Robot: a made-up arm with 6 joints.
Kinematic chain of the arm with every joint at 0, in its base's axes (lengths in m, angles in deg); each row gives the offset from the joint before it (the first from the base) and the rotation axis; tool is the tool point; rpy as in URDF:
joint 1: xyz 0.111 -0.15 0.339 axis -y
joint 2: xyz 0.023 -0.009 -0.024 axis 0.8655 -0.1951 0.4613
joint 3: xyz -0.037 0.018 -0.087 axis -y
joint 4: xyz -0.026 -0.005 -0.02 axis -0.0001 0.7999 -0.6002
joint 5: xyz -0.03 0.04 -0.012 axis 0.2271 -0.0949 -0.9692
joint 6: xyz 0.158 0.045 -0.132 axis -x
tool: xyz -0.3 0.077 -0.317 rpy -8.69 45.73 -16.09
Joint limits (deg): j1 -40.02..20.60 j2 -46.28..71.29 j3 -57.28..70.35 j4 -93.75..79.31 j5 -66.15..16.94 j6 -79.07..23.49
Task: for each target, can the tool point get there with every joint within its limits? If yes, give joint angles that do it. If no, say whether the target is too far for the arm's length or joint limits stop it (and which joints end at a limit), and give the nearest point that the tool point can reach.
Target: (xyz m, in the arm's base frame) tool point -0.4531 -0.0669 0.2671
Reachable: yes | joints -14.39 -4.66 -18.46 46.37 -46.00 7.02
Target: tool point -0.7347 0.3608 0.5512
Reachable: no: too far | nearest point -0.4098 0.1746 0.4484 | short by 0.388 m
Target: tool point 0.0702 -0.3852 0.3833
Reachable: no: joint limits stop it (at a limit: joint 2, joint 3, joint 5, joint 6) | nearest point -0.0949 -0.4302 0.5626 | short by 0.248 m
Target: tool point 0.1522 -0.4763 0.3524
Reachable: no: joint limits stop it (at a limit: joint 1, joint 2, joint 5, joint 6) | nearest point 0.3653 -0.5940 0.3202 | short by 0.246 m
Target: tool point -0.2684 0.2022 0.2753
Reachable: yes | joints 14.17 14.11 -41.95 33.86 -21.55 -56.22
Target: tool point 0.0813 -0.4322 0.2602
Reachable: no: joint limits stop it (at a limit: joint 1, joint 2, joint 5, joint 6) | nearest point 0.1072 -0.5871 0.0714 | short by 0.246 m
